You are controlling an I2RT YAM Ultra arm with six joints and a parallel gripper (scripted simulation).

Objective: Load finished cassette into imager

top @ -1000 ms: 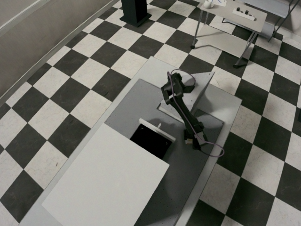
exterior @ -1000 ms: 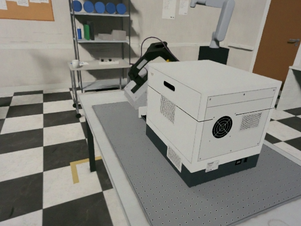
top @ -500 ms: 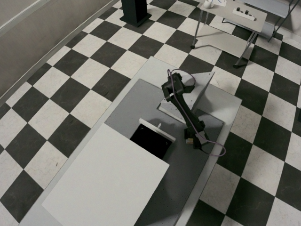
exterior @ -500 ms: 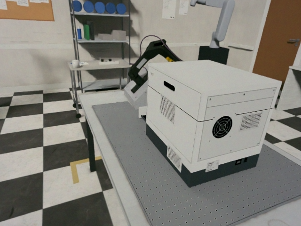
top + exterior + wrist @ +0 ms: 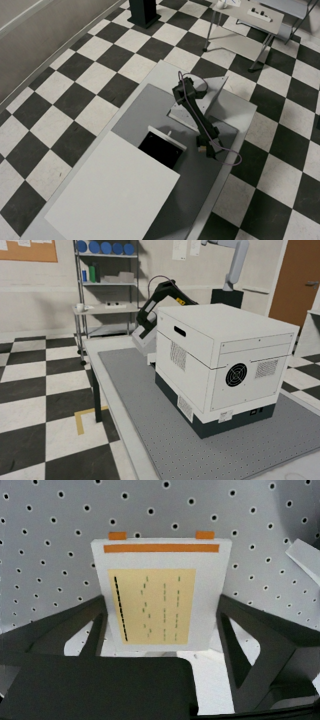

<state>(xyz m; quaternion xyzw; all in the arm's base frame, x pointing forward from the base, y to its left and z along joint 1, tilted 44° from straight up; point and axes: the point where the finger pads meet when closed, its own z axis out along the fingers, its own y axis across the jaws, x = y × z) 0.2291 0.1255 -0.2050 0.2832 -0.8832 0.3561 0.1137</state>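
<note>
My gripper is now 210 mm to the left of the drawer, 210 mm short of it and 20 mm above it. Also, from my hand: finished cassette right at my hand.
</note>
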